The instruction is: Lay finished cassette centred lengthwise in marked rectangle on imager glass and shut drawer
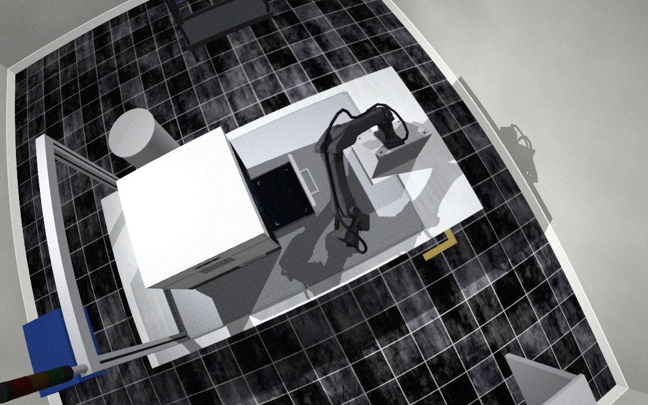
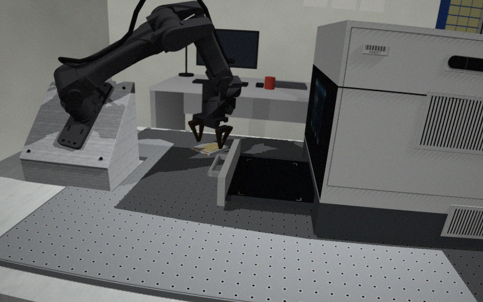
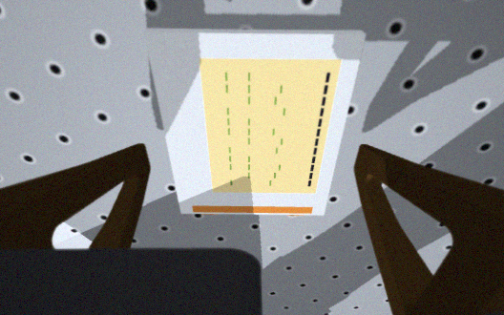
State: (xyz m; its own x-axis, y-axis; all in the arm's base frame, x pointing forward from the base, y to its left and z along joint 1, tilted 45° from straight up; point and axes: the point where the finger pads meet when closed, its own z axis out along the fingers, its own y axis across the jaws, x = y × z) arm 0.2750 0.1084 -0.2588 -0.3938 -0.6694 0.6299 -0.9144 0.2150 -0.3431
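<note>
Right now my hand is 2 cm above the finished cassette. The rest, counted from my hand: drawer: 24 cm ahead, 22 cm to the right, 2 cm above; then frame rail: 90 cm ahead, 57 cm above, 14 cm to the right.
</note>
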